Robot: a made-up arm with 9 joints. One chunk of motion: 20 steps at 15 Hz.
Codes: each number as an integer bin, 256 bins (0 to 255) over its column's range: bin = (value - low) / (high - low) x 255, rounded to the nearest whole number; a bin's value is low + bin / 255 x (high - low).
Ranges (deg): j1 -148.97..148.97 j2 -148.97..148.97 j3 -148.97..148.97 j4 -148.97..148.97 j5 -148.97..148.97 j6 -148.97..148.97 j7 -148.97..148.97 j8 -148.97..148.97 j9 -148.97..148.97
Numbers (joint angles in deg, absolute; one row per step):
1: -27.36 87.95 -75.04 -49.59 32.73 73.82 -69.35 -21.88 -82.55
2: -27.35 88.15 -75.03 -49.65 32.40 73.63 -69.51 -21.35 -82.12
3: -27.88 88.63 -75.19 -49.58 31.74 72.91 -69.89 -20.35 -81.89
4: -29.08 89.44 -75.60 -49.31 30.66 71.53 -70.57 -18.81 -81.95
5: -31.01 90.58 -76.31 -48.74 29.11 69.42 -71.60 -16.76 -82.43
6: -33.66 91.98 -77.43 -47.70 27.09 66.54 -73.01 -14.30 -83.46
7: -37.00 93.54 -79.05 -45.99 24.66 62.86 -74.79 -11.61 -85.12
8: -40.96 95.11 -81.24 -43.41 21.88 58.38 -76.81 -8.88 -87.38
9: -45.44 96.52 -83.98 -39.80 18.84 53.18 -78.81 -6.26 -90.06
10: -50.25 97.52 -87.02 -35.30 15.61 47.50 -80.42 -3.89 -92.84
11: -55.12 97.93 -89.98 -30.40 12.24 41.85 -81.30 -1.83 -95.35
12: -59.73 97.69 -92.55 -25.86 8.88 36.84 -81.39 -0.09 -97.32
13: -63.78 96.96 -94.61 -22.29 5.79 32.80 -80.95 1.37 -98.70
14: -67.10 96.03 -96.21 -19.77 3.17 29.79 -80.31 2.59 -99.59
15: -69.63 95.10 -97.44 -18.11 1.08 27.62 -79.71 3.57 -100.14
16: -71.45 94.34 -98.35 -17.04 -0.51 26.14 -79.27 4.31 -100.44
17: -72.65 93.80 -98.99 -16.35 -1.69 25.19 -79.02 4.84 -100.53
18: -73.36 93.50 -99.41 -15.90 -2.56 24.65 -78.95 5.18 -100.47
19: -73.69 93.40 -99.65 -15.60 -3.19 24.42 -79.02 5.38 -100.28
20: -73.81 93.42 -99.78 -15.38 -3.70 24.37 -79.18 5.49 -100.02
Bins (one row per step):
1: 104 203 63 85 156 191 68 109 57
2: 104 203 63 85 155 191 68 109 57
3: 104 203 63 85 155 190 68 110 57
4: 103 204 63 85 154 189 67 111 57
5: 101 205 62 86 152 187 66 113 57
6: 99 206 61 87 151 184 65 115 56
7: 96 208 60 88 149 181 63 118 55
8: 92 209 58 90 146 177 62 120 53
9: 89 210 56 93 144 173 60 122 50
10: 84 211 53 97 141 168 59 124 48
11: 80 211 50 101 138 163 58 126 46
12: 76 211 48 105 135 159 58 127 44
13: 73 210 47 108 132 156 58 129 43
14: 70 210 45 111 130 153 59 130 42
15: 68 209 44 112 128 151 59 131 42
16: 66 208 43 113 127 150 60 131 42
17: 65 208 43 114 126 149 60 132 41
18: 65 208 42 114 125 149 60 132 42
19: 64 207 42 114 125 148 60 132 42
20: 64 207 42 114 124 148 60 132 42

